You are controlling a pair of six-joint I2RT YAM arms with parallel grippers.
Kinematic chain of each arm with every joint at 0, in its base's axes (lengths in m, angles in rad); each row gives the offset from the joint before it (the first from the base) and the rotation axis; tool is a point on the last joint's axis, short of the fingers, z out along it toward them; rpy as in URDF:
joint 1: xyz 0 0 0.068 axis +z
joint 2: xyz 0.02 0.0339 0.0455 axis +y
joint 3: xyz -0.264 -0.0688 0 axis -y
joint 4: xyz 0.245 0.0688 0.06 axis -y
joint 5: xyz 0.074 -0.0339 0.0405 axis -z
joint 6: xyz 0.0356 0 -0.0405 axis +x
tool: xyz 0 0 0 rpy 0 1.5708 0
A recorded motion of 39 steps. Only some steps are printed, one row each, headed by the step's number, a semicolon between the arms.
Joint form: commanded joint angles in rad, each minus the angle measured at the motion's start. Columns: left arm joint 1, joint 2, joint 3, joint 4, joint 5, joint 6; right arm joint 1, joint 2, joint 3, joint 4, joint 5, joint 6.
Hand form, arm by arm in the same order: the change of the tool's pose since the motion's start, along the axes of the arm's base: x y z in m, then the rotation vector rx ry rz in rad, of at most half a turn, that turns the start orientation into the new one. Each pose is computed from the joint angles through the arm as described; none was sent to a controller.
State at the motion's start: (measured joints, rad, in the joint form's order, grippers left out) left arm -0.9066 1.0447 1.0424 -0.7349 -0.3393 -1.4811; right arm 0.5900 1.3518 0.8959 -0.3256 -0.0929 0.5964
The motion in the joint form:
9: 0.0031 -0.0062 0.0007 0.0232 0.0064 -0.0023; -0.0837 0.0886 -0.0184 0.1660 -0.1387 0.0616
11: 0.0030 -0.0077 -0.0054 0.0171 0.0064 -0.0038; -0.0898 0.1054 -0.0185 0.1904 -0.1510 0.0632
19: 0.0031 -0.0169 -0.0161 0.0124 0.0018 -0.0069; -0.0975 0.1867 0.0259 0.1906 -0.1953 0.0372
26: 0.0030 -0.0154 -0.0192 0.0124 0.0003 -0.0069; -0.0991 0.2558 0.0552 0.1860 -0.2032 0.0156
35: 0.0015 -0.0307 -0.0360 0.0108 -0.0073 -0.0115; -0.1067 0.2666 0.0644 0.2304 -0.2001 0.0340
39: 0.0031 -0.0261 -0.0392 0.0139 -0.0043 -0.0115; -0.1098 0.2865 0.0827 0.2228 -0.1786 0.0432
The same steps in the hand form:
9: 0.0006 0.0000 0.0032 -0.0279 -0.0145 -0.0003; 0.0276 -0.0065 -0.0167 0.1443 0.0308 -0.0238
11: 0.0000 0.0006 0.0010 -0.0205 -0.0073 0.0006; 0.0314 -0.0061 -0.0195 0.1558 0.0293 -0.0214
19: -0.0014 0.0027 -0.0010 -0.0159 -0.0048 0.0061; 0.0452 0.0003 -0.0293 0.1503 0.0639 0.0180
26: -0.0012 0.0025 -0.0023 -0.0117 -0.0028 0.0071; 0.0550 0.0053 -0.0420 0.1238 0.0947 0.0334
35: -0.0035 0.0053 -0.0050 -0.0093 -0.0033 0.0142; 0.0616 0.0057 -0.0392 0.1510 0.0647 0.0143
39: -0.0026 0.0046 -0.0067 -0.0068 0.0012 0.0136; 0.0665 0.0063 -0.0408 0.1390 0.0695 -0.0113

